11 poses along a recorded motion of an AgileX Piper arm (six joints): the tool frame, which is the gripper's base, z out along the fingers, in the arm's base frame.
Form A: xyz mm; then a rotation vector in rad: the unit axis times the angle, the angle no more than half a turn.
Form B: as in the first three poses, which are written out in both.
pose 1, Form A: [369, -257, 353, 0.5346, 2.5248, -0.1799]
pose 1, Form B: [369, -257, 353, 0.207, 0.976, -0.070, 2.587]
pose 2, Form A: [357, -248, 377, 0.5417, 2.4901, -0.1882]
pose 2, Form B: [357, -248, 377, 0.212, 0.974, -0.074, 2.555]
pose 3, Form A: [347, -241, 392, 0.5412, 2.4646, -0.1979]
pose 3, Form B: [347, -241, 392, 0.214, 0.974, -0.078, 2.531]
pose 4, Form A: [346, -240, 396, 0.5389, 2.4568, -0.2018]
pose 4, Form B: [346, -240, 396, 0.214, 0.974, -0.080, 2.523]
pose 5, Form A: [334, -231, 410, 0.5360, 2.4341, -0.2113]
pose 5, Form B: [334, -231, 410, 0.214, 0.973, -0.084, 2.501]
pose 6, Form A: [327, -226, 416, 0.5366, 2.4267, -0.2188]
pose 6, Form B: [327, -226, 416, 0.215, 0.973, -0.088, 2.495]
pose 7, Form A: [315, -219, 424, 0.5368, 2.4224, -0.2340]
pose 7, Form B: [315, -219, 424, 0.215, 0.972, -0.094, 2.492]
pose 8, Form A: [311, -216, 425, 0.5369, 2.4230, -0.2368]
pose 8, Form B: [311, -216, 425, 0.215, 0.972, -0.095, 2.493]
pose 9, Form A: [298, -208, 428, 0.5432, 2.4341, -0.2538]
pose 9, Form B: [298, -208, 428, 0.217, 0.971, -0.101, 2.507]
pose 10, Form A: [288, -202, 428, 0.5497, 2.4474, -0.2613]
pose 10, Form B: [288, -202, 428, 0.218, 0.970, -0.104, 2.522]
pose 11, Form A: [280, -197, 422, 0.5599, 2.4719, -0.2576]
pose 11, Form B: [280, -197, 422, 0.220, 0.970, -0.101, 2.548]
